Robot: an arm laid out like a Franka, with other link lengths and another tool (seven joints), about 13 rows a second.
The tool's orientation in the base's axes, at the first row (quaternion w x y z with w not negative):
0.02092, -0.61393, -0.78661, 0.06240
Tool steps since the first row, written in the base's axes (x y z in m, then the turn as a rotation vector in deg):
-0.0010, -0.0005, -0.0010, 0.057, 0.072, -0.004
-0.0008, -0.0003, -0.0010, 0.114, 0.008, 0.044
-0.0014, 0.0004, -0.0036, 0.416, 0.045, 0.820
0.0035, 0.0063, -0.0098, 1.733, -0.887, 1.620
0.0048, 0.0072, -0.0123, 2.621, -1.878, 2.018
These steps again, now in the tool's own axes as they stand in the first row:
-0.0002, -0.0010, 0.0011, 0.056, 0.073, -0.007
-0.0001, -0.0007, 0.0011, -0.022, 0.106, -0.057
0.0009, -0.0008, 0.0037, -0.094, 0.310, -0.862
0.0057, 0.0061, 0.0089, -1.355, 1.257, -1.731
0.0063, 0.0079, 0.0111, -2.550, 1.827, -2.151

